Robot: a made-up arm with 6 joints.
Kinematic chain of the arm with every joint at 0, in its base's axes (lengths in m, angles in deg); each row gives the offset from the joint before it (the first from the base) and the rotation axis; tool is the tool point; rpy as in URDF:
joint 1: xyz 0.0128 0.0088 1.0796 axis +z
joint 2: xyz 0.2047 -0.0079 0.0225 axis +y
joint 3: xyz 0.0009 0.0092 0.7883 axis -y
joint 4: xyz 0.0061 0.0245 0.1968 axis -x
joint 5: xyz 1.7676 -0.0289 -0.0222 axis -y
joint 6: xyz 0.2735 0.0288 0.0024 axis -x
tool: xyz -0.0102 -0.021 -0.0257 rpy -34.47 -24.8 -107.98
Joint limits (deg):
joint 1: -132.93..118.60
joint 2: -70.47..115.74
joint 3: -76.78..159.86
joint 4: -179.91..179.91
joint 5: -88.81..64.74
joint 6: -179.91..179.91
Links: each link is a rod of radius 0.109 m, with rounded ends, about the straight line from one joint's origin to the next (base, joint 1, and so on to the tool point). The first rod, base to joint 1, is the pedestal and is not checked.
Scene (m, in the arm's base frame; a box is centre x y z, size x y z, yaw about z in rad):
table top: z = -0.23
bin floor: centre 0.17 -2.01 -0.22 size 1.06 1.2 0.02 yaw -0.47
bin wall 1: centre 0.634 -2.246 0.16 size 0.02 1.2 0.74 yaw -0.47
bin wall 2: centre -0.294 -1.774 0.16 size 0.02 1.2 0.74 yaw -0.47
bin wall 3: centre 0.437 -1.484 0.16 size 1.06 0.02 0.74 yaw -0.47
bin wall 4: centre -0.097 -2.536 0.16 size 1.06 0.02 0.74 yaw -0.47
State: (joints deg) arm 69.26 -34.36 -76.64 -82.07 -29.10 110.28
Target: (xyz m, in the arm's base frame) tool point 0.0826 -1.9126 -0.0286
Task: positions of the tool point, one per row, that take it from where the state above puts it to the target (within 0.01 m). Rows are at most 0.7 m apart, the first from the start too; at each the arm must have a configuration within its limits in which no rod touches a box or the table.
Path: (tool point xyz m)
1: 0.8450 1.1864 0.5792
2: 1.2631 0.8595 0.6419
3: 1.5499 0.3851 0.7046
4: 1.6537 -0.1829 0.7660
5: 1.5459 -0.7737 0.8270
6: 1.2248 -1.3075 0.8867
7: 0.7186 -1.7085 0.9460
8: 0.0825 -1.9125 1.0037
9: 0.0833 -1.9814 0.6963
10: 0.0837 -1.9870 0.3468
11: 0.0826 -1.9128 -0.0284

